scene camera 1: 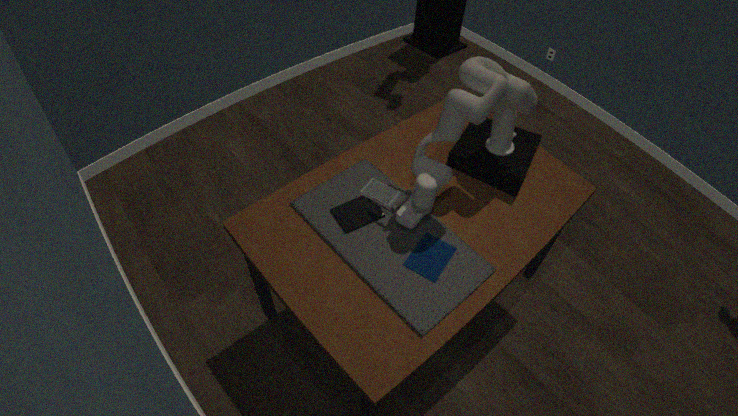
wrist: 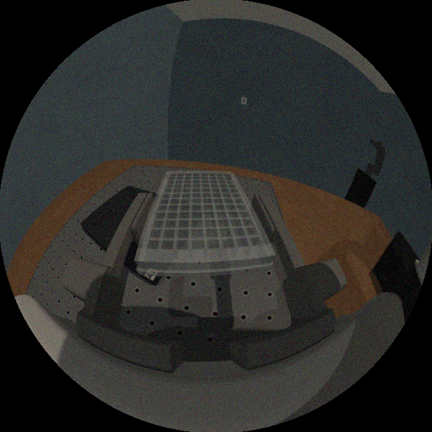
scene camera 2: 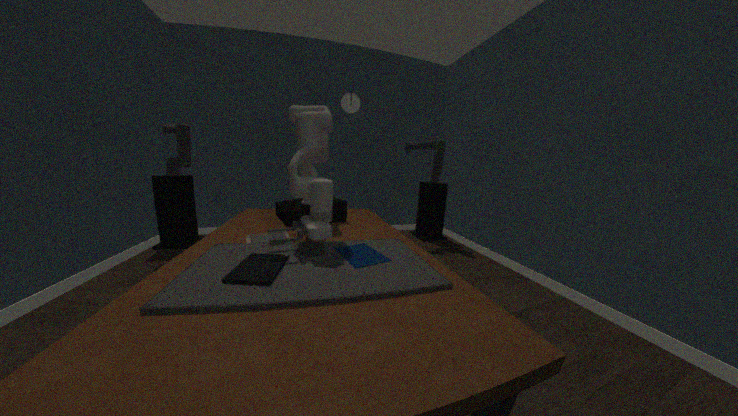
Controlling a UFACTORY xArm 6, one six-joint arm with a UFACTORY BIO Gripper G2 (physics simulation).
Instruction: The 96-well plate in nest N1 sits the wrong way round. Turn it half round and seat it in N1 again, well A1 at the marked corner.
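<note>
The clear 96-well plate is level between the fingers of my gripper, which is shut on its two long sides. The plate is raised above the grey perforated board, near its back edge, beside the black nest and not over its middle. The nest's recess shows no plate in scene camera 1. A white corner label shows on the nest under the plate's near left end. Well lettering on the plate is too dim to read.
A blue square lies on the grey board, which lies on the brown table. The arm's black base block stands behind. Dark pedestals stand beyond the table.
</note>
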